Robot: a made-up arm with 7 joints. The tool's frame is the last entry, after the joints.
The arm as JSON. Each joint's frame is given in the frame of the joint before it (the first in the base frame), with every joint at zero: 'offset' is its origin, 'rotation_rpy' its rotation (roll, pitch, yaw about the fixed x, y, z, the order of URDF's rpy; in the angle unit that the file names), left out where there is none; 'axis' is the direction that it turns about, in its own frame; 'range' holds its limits. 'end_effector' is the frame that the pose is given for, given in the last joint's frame.
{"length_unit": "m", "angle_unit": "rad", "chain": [
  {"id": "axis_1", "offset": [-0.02, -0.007, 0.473], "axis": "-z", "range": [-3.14, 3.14]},
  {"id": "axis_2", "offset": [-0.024, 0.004, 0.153], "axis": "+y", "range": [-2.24, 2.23]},
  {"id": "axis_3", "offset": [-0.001, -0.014, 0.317], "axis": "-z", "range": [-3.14, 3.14]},
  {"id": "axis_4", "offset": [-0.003, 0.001, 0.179], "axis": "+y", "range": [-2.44, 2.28]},
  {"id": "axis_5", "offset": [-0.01, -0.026, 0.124], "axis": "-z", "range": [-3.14, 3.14]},
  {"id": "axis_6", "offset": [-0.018, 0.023, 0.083], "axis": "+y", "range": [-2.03, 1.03]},
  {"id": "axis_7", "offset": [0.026, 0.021, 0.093], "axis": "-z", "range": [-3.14, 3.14]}
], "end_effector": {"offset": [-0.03, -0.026, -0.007], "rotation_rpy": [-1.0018, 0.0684, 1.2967]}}
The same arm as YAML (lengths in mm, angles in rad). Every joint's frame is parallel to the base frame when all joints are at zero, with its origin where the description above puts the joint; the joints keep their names.
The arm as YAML. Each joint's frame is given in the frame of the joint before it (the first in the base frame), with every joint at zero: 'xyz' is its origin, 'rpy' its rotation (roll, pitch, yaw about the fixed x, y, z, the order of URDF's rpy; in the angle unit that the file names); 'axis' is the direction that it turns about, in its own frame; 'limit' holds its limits. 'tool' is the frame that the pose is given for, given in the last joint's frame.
units:
  length: mm
  angle: rad
joints:
  - name: axis_1
    type: revolute
    origin:
      xyz: [-20.0, -7.0, 473.0]
      rpy: [0.0, 0.0, 0.0]
    axis: [0.0, 0.0, -1.0]
    limit:
      lower: -3.14
      upper: 3.14
  - name: axis_2
    type: revolute
    origin:
      xyz: [-24.0, 4.0, 153.0]
      rpy: [0.0, 0.0, 0.0]
    axis: [0.0, 1.0, 0.0]
    limit:
      lower: -2.24
      upper: 2.23
  - name: axis_3
    type: revolute
    origin:
      xyz: [-1.0, -14.0, 317.0]
      rpy: [0.0, 0.0, 0.0]
    axis: [0.0, 0.0, -1.0]
    limit:
      lower: -3.14
      upper: 3.14
  - name: axis_4
    type: revolute
    origin:
      xyz: [-3.0, 1.0, 179.0]
      rpy: [0.0, 0.0, 0.0]
    axis: [0.0, 1.0, 0.0]
    limit:
      lower: -2.44
      upper: 2.28
  - name: axis_5
    type: revolute
    origin:
      xyz: [-10.0, -26.0, 124.0]
      rpy: [0.0, 0.0, 0.0]
    axis: [0.0, 0.0, -1.0]
    limit:
      lower: -3.14
      upper: 3.14
  - name: axis_6
    type: revolute
    origin:
      xyz: [-18.0, 23.0, 83.0]
      rpy: [0.0, 0.0, 0.0]
    axis: [0.0, 1.0, 0.0]
    limit:
      lower: -2.03
      upper: 1.03
  - name: axis_7
    type: revolute
    origin:
      xyz: [26.0, 21.0, 93.0]
      rpy: [0.0, 0.0, 0.0]
    axis: [0.0, 0.0, -1.0]
    limit:
      lower: -3.14
      upper: 3.14
tool:
  origin:
    xyz: [-30.0, -26.0, -7.0]
    rpy: [-1.0018, 0.0684, 1.2967]

